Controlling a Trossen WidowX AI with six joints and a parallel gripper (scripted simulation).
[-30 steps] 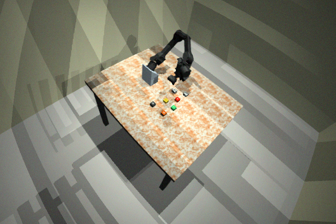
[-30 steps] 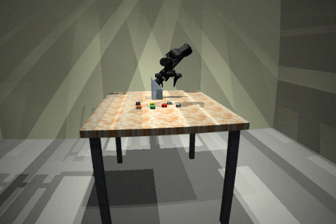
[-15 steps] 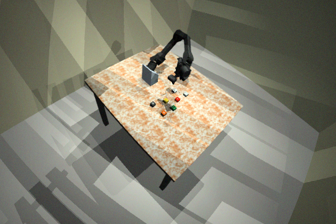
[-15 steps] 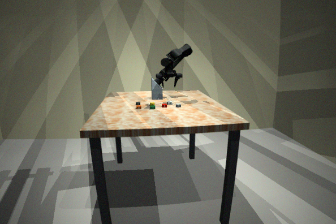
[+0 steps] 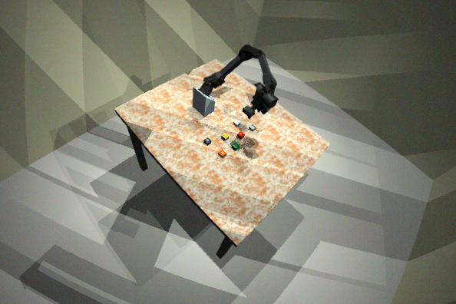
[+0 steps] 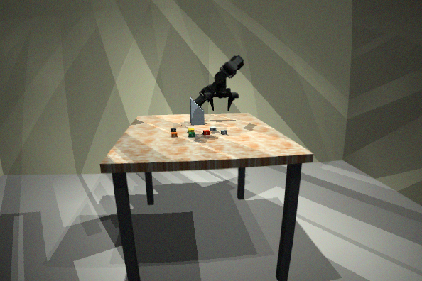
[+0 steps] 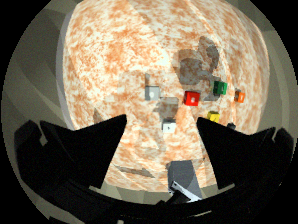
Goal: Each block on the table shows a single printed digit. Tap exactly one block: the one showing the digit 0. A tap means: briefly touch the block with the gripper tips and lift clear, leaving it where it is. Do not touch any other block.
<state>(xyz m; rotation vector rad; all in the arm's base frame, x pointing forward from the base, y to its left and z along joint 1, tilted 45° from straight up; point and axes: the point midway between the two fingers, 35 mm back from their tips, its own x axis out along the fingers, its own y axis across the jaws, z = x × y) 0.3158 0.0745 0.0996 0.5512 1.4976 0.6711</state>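
The red block lies 120 mm below my gripper tip and 80 mm to the right of it. The rest, counted from my gripper tip: green block 160 mm to the right, 120 mm below, 50 mm ahead; then white block 120 mm below, 80 mm behind, 40 mm to the right; then yellow block 170 mm to the right, 120 mm below, 40 mm behind.
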